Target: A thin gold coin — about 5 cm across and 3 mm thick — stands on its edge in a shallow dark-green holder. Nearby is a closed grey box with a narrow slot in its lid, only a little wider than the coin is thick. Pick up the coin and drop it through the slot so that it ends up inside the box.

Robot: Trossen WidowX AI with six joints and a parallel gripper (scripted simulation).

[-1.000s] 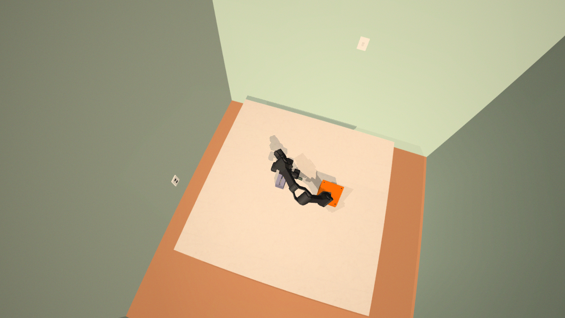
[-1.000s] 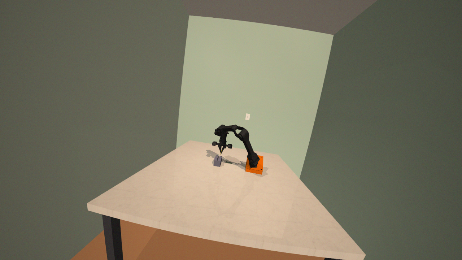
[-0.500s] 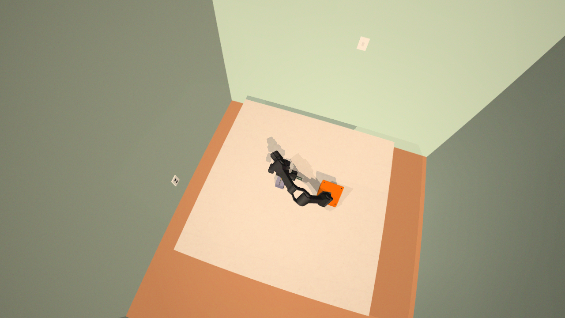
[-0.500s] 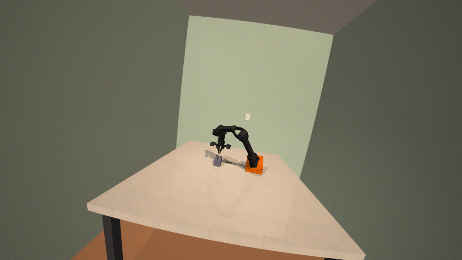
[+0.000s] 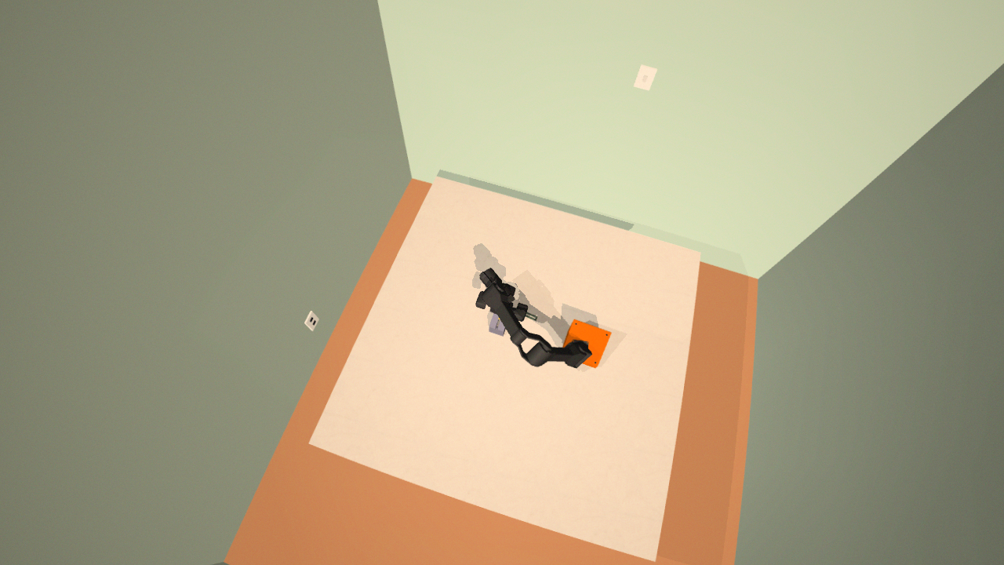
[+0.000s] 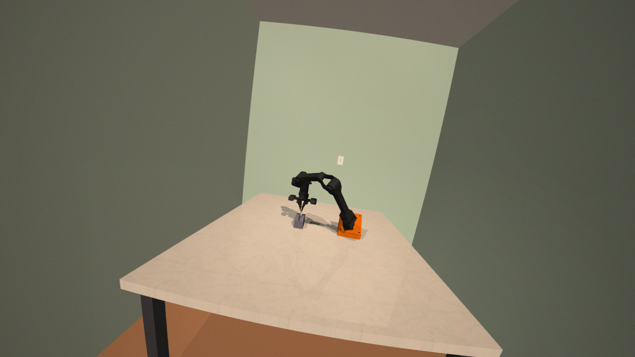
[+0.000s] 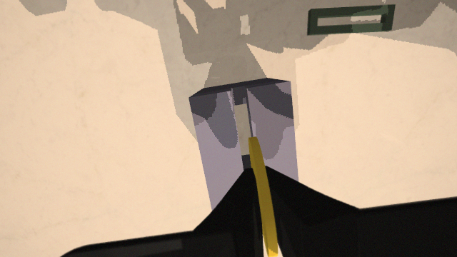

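The gold coin is 1 cm above my gripper tip.
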